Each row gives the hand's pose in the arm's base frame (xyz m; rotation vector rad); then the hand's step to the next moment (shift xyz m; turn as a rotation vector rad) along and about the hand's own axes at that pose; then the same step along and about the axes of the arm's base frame.
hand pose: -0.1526 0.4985 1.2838 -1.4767 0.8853 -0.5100
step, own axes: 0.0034 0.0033 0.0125 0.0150 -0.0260 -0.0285
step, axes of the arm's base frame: 0.0109 0.0055 -0.0054 -0.0071 -0.0315 0.0259
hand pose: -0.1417 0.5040 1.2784 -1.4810 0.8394 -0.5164
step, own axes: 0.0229 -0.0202 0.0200 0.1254 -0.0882 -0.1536
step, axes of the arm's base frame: 0.0333 -0.0056 0.0138 -0.0200 -0.2003 0.0812
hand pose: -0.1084 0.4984 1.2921 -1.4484 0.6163 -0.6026
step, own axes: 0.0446 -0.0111 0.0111 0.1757 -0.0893 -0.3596
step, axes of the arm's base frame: 0.0394 -0.0240 0.0105 -0.1297 -0.3816 0.0755
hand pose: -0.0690 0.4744 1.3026 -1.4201 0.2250 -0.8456
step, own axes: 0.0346 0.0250 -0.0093 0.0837 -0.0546 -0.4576
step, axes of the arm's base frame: 0.0280 -0.0309 -0.0130 -0.2403 -0.4020 -0.0058
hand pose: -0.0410 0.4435 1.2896 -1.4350 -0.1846 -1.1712
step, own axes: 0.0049 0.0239 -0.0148 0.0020 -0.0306 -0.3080
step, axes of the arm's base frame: 0.0113 -0.0211 -0.0155 -0.1834 -0.2448 -0.0470
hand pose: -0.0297 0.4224 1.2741 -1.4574 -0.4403 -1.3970
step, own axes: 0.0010 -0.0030 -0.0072 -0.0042 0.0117 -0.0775
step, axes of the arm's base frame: -0.0059 -0.0051 0.0007 -0.0315 -0.0678 -0.0239
